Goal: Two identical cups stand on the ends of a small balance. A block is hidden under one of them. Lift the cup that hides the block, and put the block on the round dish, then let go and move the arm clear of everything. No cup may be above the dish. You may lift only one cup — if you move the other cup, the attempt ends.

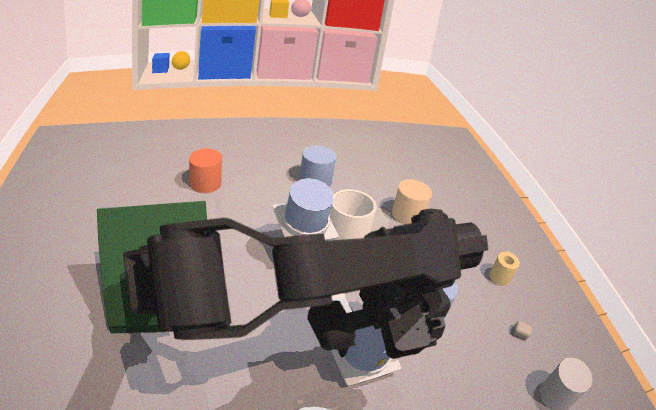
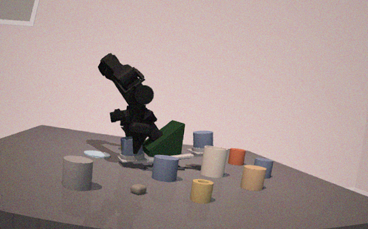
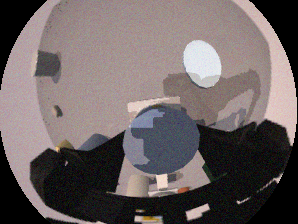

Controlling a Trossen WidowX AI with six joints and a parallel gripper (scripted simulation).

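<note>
Right now my gripper tip is 90 mm past the pale round dish, 130 mm to the left of it and 40 mm above it. Round my gripper tip: pale green block 10 mm below; balance beam 30 mm behind, 130 mm to the left, 10 mm below; balance 30 mm behind, 130 mm to the left, 20 mm below.
</note>
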